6 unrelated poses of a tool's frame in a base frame.
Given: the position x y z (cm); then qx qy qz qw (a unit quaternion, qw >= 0).
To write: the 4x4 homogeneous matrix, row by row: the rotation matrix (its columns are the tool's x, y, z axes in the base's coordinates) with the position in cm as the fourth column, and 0 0 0 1 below. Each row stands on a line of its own. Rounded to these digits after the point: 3 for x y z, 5 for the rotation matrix.
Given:
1: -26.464 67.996 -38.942 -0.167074 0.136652 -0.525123 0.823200
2: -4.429 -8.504 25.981 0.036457 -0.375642 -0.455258 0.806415
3: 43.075 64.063 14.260 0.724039 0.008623 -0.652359 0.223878
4: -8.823 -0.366 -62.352 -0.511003 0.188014 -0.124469 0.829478
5: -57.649 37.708 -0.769 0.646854 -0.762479 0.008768 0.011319
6: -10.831 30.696 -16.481 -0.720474 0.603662 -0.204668 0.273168
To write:
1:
0.41114 0.81890 0.40045 -26.464
-0.91022 0.39266 0.13155 67.996
-0.04952 -0.41859 0.90683 -38.942
0 0 0 1

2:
0.30327 0.70686 -0.63904 -4.429
-0.76164 0.58282 0.28323 -8.504
0.57265 0.40083 0.71513 25.981
0 0 0 1

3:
0.14871 0.30458 -0.94081 43.075
-0.27961 -0.89961 -0.33544 64.063
-0.94853 0.31294 -0.04861 14.260
0 0 0 1

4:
0.89832 0.01434 0.43912 -8.823
-0.39864 0.44677 0.80093 -0.366
-0.18470 -0.89454 0.40705 -62.352
0 0 0 1

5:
-0.16290 -0.98662 -0.00592 -57.649
-0.98623 0.16301 -0.02801 37.708
0.02860 0.00127 -0.99959 -0.769
0 0 0 1

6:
0.18741 -0.75803 0.62472 -10.831
-0.98166 -0.12194 0.14652 30.696
-0.03489 -0.64072 -0.76698 -16.481
0 0 0 1

